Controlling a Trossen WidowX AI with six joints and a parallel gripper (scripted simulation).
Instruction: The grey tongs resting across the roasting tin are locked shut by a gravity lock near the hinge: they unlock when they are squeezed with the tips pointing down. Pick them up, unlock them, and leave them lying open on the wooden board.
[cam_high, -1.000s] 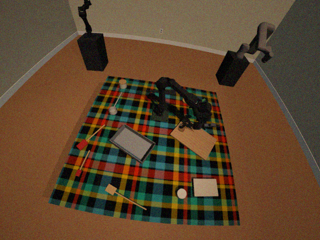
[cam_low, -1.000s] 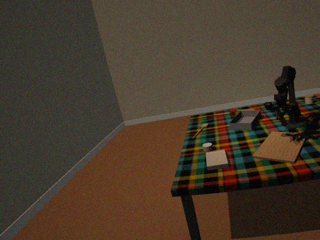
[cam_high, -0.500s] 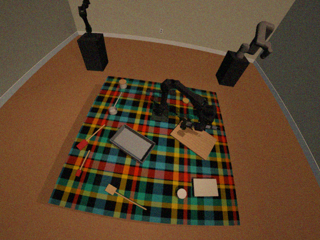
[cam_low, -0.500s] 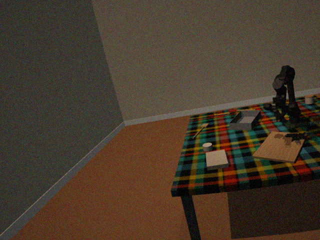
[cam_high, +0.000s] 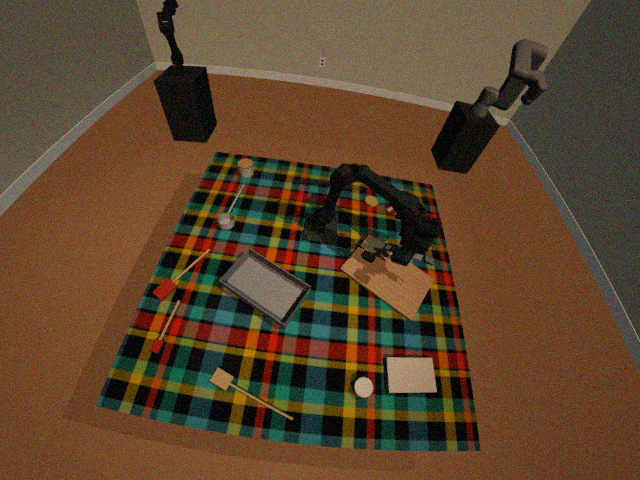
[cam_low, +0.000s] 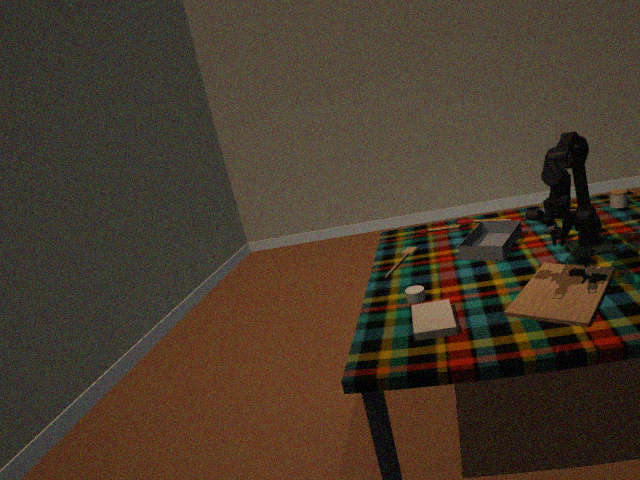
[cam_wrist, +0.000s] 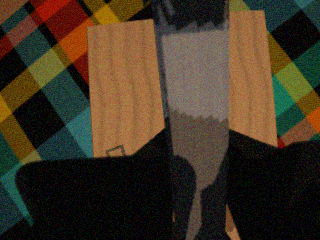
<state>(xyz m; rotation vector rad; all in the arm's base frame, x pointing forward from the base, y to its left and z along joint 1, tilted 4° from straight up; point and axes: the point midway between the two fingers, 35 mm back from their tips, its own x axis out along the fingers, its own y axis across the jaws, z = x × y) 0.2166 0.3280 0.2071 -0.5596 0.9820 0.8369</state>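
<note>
Right now the wooden board is 160 mm below my gripper tip, 30 mm to the right of it and 20 mm behind it. The rest, counted from my gripper tip: grey roasting tin 540 mm to the right, 140 mm below, 100 mm ahead; then white tile 390 mm ahead, 150 mm below, 20 mm to the left; then white disc 440 mm ahead, 160 mm to the right, 150 mm below.
</note>
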